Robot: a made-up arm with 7 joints.
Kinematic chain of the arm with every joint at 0, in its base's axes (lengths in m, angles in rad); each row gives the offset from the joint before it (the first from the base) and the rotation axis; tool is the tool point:
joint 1: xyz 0 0 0.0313 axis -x
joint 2: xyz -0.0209 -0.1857 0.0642 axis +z
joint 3: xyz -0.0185 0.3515 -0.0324 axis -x
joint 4: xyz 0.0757 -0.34 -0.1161 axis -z
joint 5: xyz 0.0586 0 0.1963 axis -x
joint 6: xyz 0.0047 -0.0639 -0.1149 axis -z
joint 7: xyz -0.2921 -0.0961 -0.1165 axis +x
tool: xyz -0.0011 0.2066 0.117
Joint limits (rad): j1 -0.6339..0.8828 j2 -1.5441..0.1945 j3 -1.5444..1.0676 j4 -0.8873..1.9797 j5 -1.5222..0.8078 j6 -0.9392..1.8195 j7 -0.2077..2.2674
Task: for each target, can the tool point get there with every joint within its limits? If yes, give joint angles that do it. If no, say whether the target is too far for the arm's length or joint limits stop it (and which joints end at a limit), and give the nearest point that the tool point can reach.
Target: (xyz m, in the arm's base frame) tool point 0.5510 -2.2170 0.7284
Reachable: no: too far | nearest point 0.3044 -0.9156 0.3314 | short by 1.383 m
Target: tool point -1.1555 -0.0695 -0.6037
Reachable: no: joint limits stop it (at a limit: joint 2, joint 3, joint 6, joint 7) | nearest point -0.5268 -0.0502 -0.4273 | short by 0.653 m
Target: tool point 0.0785 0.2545 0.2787
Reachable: yes | joints 0.4459 -0.0109 0.2544 -0.5982 -1.3293 1.5256 0.0201
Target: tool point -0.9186 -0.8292 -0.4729
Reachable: no: joint limits stop it (at a limit: joint 1, joint 2, joint 3, joint 6, joint 7) | nearest point -0.4375 -0.4854 -0.3419 | short by 0.606 m
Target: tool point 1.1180 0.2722 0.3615
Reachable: no: joint limits stop it (at a limit: joint 1, joint 3, joint 5, joint 6, joint 7) | nearest point 0.6114 0.1986 0.3606 | short by 0.512 m
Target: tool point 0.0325 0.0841 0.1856
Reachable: yes | joints 0.0768 -0.3601 0.4033 0.8808 -1.0984 0.1242 0.3662
